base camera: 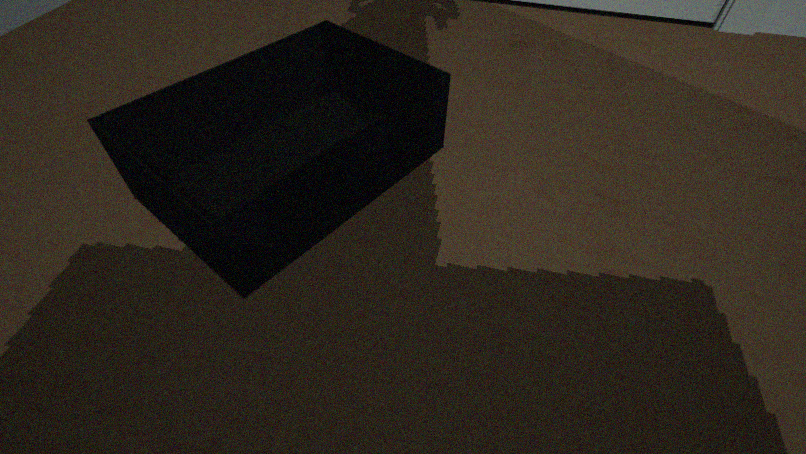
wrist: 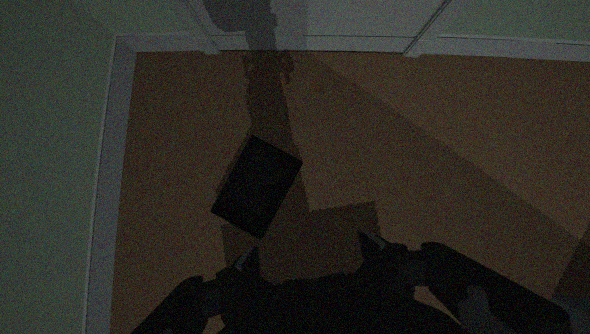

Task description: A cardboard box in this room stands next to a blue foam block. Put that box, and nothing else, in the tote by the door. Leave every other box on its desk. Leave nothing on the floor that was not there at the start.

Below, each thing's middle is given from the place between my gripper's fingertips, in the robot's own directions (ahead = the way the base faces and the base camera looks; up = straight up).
Right now the dark tote [base camera: 251,163] is 6 cm ahead of my hand, 15 cm to the left of it and 49 cm below it.
